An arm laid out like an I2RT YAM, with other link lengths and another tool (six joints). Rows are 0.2 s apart.
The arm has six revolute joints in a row. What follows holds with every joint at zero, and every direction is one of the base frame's.
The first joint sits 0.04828 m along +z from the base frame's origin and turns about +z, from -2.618 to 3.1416 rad.
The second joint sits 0.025 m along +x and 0.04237 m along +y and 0.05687 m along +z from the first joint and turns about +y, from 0 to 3.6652 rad.
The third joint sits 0.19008 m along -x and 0.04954 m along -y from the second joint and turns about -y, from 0 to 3.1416 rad.
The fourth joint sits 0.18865 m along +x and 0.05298 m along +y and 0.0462 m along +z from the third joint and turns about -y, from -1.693 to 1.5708 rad.
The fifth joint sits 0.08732 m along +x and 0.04 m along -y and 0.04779 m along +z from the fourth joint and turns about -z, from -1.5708 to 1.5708 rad.
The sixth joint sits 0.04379 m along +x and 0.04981 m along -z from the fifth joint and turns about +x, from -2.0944 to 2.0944 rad.
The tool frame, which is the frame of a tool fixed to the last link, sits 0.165 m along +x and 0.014 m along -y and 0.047 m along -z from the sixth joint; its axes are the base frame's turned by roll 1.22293, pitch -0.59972 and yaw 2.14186 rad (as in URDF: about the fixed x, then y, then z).
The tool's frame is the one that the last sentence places.
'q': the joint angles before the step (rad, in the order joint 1, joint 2, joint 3, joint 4, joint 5, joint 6). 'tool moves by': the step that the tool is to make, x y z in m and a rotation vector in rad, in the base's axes. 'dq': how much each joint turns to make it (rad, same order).
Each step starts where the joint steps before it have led.
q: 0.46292, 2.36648, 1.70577, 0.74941, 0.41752, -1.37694
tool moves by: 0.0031, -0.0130, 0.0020, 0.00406, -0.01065, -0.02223
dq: -0.02185, 0.00339, -0.00014, 0.01534, 0.00028, -0.00113
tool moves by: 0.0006, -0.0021, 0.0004, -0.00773, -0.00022, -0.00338
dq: -0.00409, -0.00004, -0.00003, 0.00000, -0.00142, -0.00764
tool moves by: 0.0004, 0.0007, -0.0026, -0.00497, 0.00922, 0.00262
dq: 0.00001, 0.00017, 0.00029, -0.01043, -0.00265, -0.00038
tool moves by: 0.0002, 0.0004, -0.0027, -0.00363, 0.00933, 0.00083
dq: 0.00035, 0.00000, -0.00008, -0.01022, -0.00042, 0.00076
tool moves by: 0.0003, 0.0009, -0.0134, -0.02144, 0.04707, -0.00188
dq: 0.00239, 0.00007, 0.00032, -0.05213, 0.00429, 0.00038
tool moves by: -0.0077, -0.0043, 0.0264, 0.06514, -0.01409, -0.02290
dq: 0.00900, -0.08081, -0.00040, -0.06362, 0.03380, 0.05684
